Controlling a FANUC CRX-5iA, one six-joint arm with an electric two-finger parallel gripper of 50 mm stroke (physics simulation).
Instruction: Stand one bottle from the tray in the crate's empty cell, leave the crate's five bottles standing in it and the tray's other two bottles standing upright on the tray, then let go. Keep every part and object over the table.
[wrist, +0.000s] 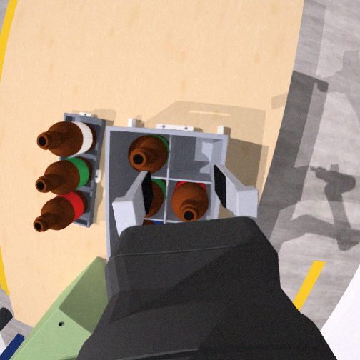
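Observation:
The grey crate stands in the middle of the wrist view. Its top right cell is empty. A green-banded bottle stands in the top left cell, a red-banded bottle below the empty cell, and another green-banded bottle partly behind a finger. The crate's lower part is hidden by my gripper. The narrow tray, left of the crate, holds three upright bottles: white-banded, green-banded and red-banded. My gripper is open and empty, above the crate.
A green block-like object is at the lower left, near the crate. The wooden table's right edge runs down the right side, with grey floor beyond it. Yellow floor lines show past the edge.

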